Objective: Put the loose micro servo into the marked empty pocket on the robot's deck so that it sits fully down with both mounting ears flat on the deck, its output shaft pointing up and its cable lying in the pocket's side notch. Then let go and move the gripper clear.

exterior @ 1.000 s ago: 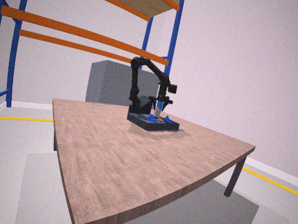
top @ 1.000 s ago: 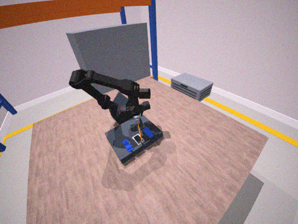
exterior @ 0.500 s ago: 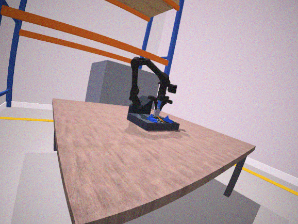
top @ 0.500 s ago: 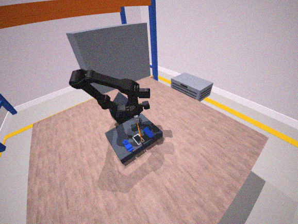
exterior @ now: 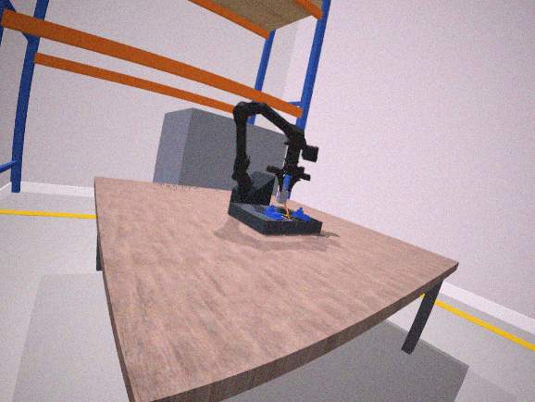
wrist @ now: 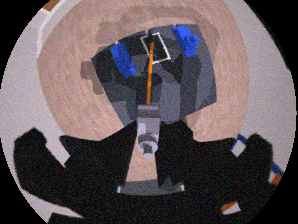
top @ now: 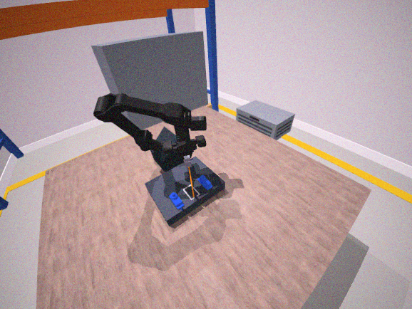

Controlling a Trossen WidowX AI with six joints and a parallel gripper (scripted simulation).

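Now: gripper tip 70 mm to the left of the dark grey deck and 100 mm above it.
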